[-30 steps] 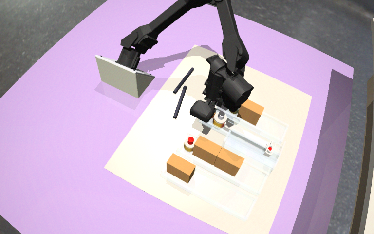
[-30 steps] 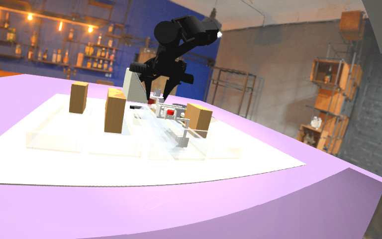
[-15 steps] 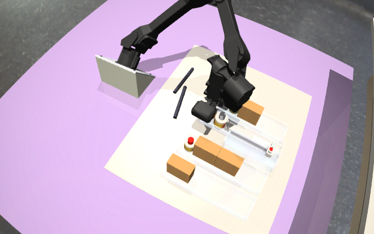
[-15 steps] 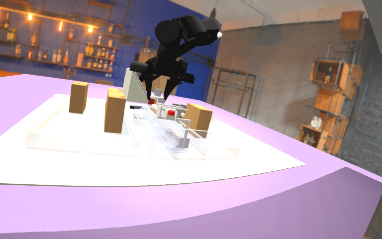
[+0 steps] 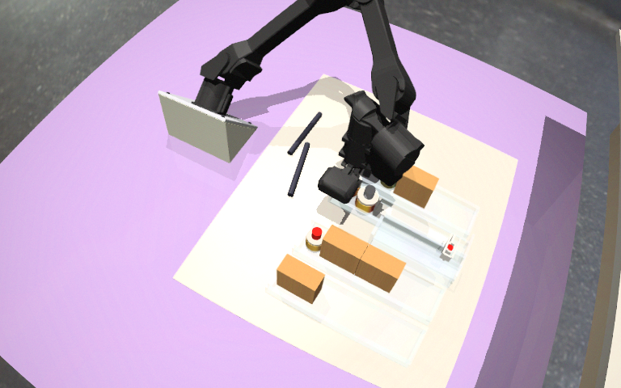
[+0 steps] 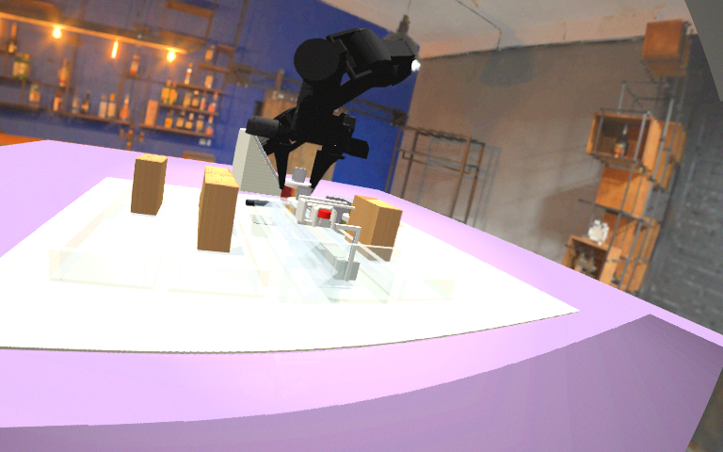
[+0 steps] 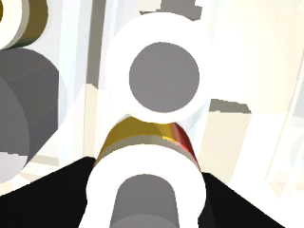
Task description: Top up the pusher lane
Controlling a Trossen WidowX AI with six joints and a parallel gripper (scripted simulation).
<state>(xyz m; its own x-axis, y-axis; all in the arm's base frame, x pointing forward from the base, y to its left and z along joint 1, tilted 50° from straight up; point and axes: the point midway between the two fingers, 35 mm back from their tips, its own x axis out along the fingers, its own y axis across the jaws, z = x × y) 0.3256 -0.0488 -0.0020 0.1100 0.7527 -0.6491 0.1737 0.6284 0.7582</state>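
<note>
My gripper tip is now 8 cm to the right of the grey cylinder, 2 cm short of it and 2 cm above it. The rest, counted from my gripper tip: red-capped jar: 13 cm to the right, 2 cm below, 2 cm behind; then clear sprung lane: 14 cm ahead, 5 cm to the right, 3 cm below.
</note>
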